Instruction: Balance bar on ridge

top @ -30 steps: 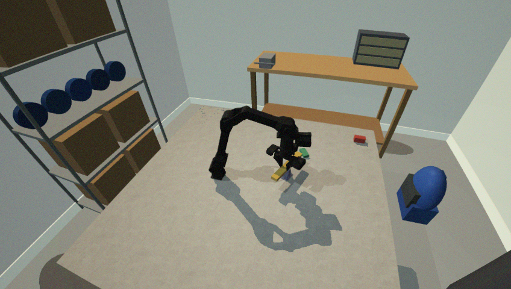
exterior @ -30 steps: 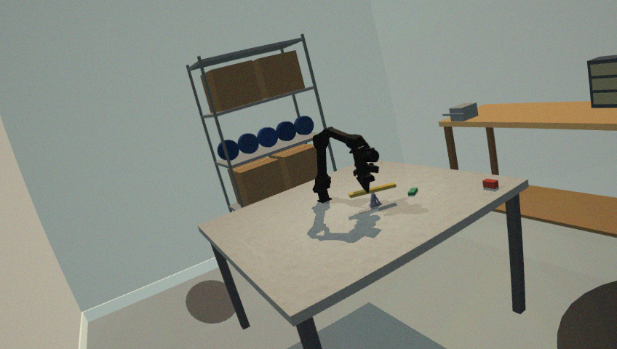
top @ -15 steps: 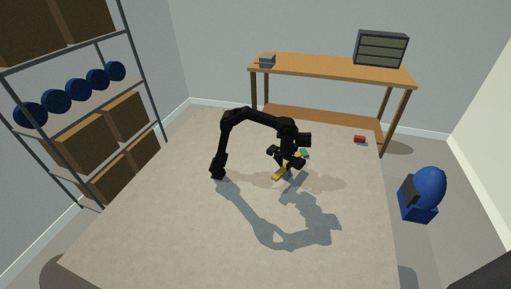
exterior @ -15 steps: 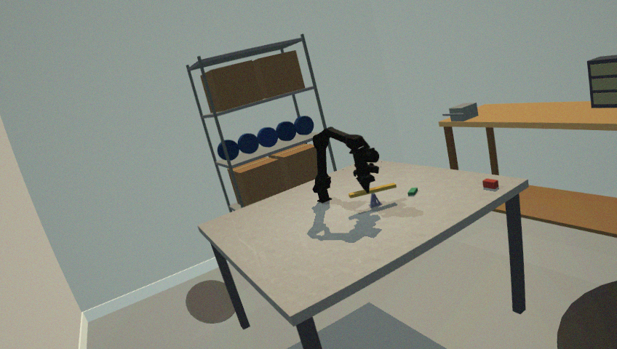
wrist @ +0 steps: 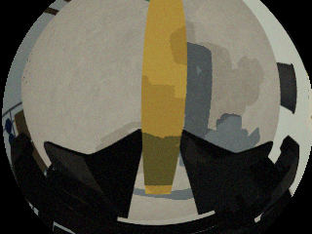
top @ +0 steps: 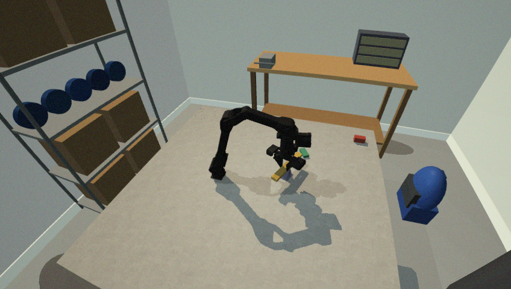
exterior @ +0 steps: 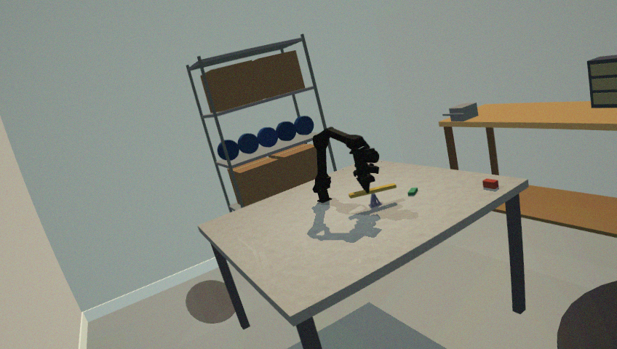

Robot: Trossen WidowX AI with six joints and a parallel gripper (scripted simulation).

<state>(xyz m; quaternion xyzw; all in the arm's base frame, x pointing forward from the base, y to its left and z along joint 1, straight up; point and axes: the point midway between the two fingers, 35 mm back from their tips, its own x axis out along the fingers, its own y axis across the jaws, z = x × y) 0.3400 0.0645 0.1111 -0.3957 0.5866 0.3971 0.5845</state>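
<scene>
My gripper tip is now 3 cm to the right of the yellow bar and 1 cm short of it. Also, from my gripper tip: green block: 22 cm to the left, 8 cm ahead, 7 cm below; red block: 44 cm to the left, 40 cm ahead, 6 cm below.
</scene>
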